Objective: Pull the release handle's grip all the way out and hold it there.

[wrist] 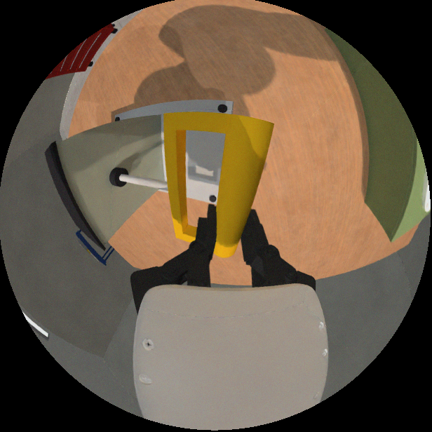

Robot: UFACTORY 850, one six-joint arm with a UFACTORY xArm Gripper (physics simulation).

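The release handle's yellow grip (244, 175) is a thick rounded bar joined to a rectangular yellow frame, in the middle of the wrist view. A light rod (145, 181) runs from a black round collar (118, 177) on a grey-green housing (100, 165) to the grip's frame side. My gripper (228, 218) is shut on the lower end of the thick bar, one black finger on each side. The grip stands apart from the collar, with a length of rod showing between them. The rod's end behind the yellow frame is hidden.
A grey metal bracket (175, 108) with dark bolts lies behind the grip on the wooden table top (310, 165). A green object (385, 150) stands at the right. A red slatted object (85, 52) is at the upper left. A black strip (75, 200) edges the housing, near a small blue piece (91, 248).
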